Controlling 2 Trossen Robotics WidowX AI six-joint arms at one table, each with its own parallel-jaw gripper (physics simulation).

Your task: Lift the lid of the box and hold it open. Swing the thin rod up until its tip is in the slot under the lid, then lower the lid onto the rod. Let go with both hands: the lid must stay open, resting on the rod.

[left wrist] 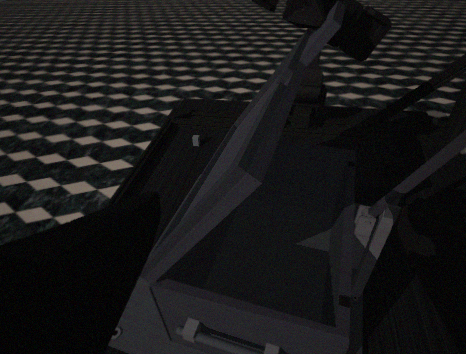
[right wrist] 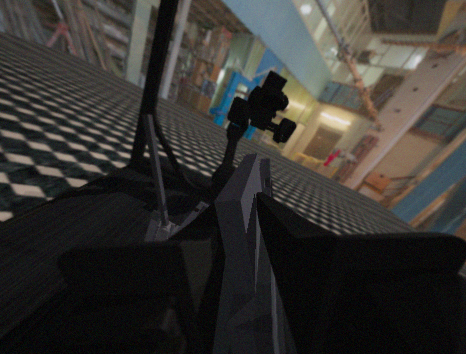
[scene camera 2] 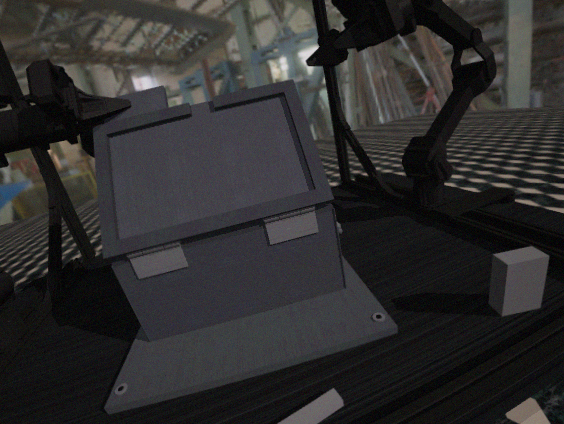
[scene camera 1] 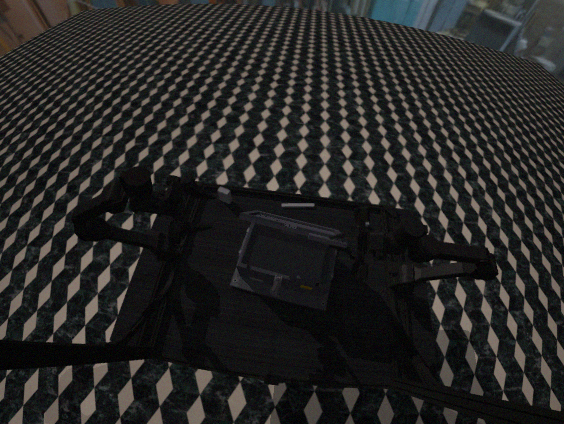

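Pixels of known places: left gripper, fingertip midpoint: (left wrist: 278, 210) (right wrist: 263, 135) (scene camera 2: 319, 55) (scene camera 1: 213, 212); right gripper, fingertip midpoint: (left wrist: 329, 27) (right wrist: 242, 199) (scene camera 2: 132, 107) (scene camera 1: 329, 241); left arm's base, link origin: (right wrist: 215, 193) (scene camera 2: 429, 201) (scene camera 1: 171, 256); right arm's base, link origin: (left wrist: 302, 123) (scene camera 2: 6, 341) (scene camera 1: 396, 284).
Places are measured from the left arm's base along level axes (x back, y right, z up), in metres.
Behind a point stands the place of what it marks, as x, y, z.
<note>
A grey box (scene camera 1: 280, 262) @(-0.437, -0.045, -0.007) (scene camera 2: 234, 273) @(-0.475, -0.146, 0.070) stands on a flat base plate (scene camera 2: 259, 349) @(-0.473, -0.219, -0.007) with its lid (scene camera 1: 293, 225) @(-0.462, -0.083, 0.243) (scene camera 2: 209, 164) @(-0.464, -0.098, 0.221) (left wrist: 253, 140) @(-0.336, -0.059, 0.311) raised at a steep angle. My right gripper (scene camera 1: 358, 241) (scene camera 2: 95, 111) (right wrist: 242, 199) @(-0.555, -0.002, 0.328) is shut on the lid's side edge and holds it up. The thin rod (right wrist: 156, 175) @(-0.435, 0.104, 0.240) lies low along the box's front rim. My left gripper (scene camera 2: 327, 52) @(-0.244, -0.038, 0.343) (right wrist: 263, 135) @(-0.244, -0.038, 0.343) is open and empty. It hangs above the other end of the box, clear of the lid. The slot under the lid is hidden.
The box sits on a black mat (scene camera 1: 259, 336) @(-0.397, 0.239, -0.019) over a chequered floor (scene camera 1: 280, 105). A small white strip (scene camera 1: 297, 205) @(-0.481, -0.322, -0.009) (scene camera 2: 314, 408) @(-0.438, -0.319, -0.009) (left wrist: 196, 140) lies on the mat behind the box. A black pole on a stand (scene camera 2: 331, 105) @(-0.037, 0.365, 0.256) (right wrist: 154, 70) @(-0.038, 0.358, 0.357) rises near the left arm's base.
</note>
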